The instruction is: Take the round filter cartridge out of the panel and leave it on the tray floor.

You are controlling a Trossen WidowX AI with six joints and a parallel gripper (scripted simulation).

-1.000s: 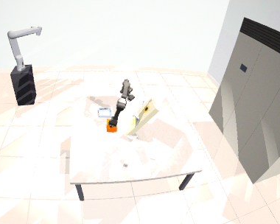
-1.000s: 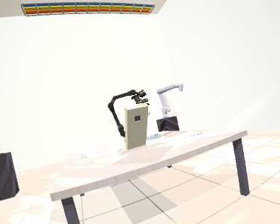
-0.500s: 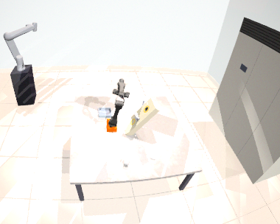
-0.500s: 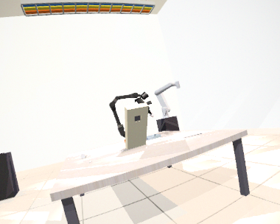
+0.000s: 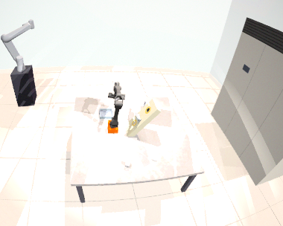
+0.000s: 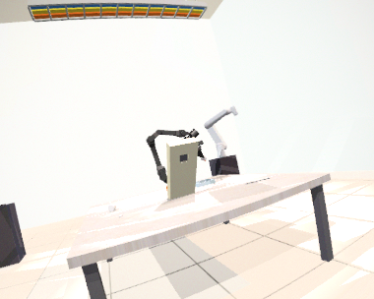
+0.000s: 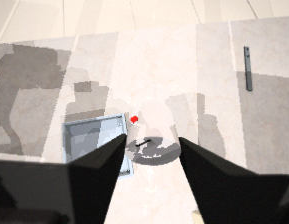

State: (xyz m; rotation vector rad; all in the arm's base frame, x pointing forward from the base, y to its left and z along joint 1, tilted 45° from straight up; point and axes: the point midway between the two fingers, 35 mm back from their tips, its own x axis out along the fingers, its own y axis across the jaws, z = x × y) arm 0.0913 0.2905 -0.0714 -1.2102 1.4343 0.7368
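The shallow bluish tray lies 21 cm below my gripper tip, 11 cm behind it and 1 cm to the left of it. The rest, counted from my gripper tip: white round filter cartridge right at my gripper tip.
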